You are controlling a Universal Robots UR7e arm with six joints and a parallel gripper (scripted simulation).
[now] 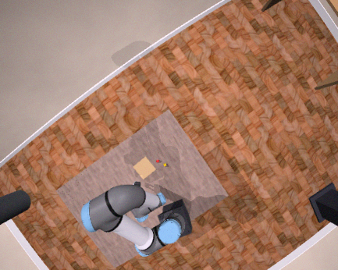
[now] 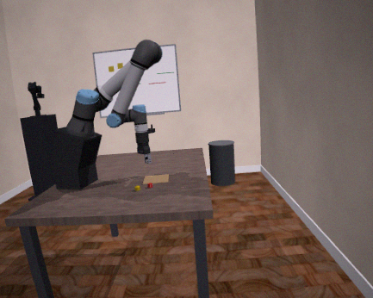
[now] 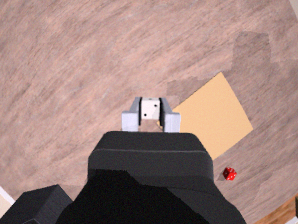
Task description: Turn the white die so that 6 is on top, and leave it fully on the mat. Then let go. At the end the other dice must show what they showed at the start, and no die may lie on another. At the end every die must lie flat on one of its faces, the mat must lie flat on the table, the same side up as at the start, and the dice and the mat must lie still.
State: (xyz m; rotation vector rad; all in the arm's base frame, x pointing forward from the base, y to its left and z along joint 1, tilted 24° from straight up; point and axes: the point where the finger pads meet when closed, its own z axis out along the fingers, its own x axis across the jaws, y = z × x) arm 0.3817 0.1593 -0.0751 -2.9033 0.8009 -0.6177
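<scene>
Right now my hand is 7 cm short of the tan mat, 10 cm to the left of it and 9 cm above it. Also, from my hand: yellow die (1 cm ahead, 27 cm to the right, 8 cm below); then white die (1 cm below); then red die (7 cm ahead, 23 cm to the right, 8 cm below).
</scene>
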